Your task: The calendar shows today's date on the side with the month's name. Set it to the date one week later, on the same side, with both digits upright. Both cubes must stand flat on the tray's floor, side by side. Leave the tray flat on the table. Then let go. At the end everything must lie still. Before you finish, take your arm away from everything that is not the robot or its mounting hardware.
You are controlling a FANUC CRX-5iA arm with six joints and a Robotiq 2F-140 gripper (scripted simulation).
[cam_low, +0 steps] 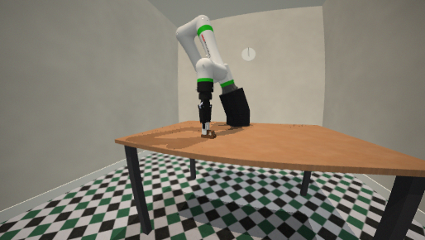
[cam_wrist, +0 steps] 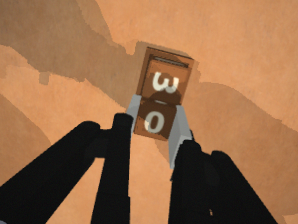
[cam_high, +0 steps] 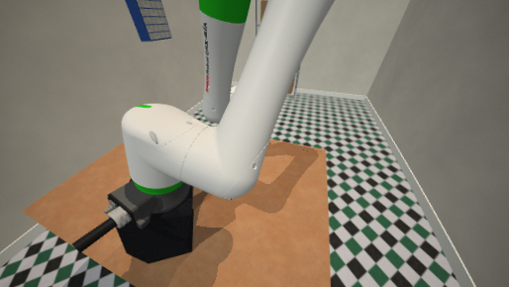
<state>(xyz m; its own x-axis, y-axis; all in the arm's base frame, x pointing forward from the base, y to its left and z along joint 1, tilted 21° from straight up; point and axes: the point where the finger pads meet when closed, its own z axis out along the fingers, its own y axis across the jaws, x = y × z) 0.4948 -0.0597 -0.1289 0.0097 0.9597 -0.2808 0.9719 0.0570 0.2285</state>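
Now: hand 40 mm above the brown calendar tray and 20 mm to the right of it. From my hand the other things lie so: brown cube: 30 mm below.
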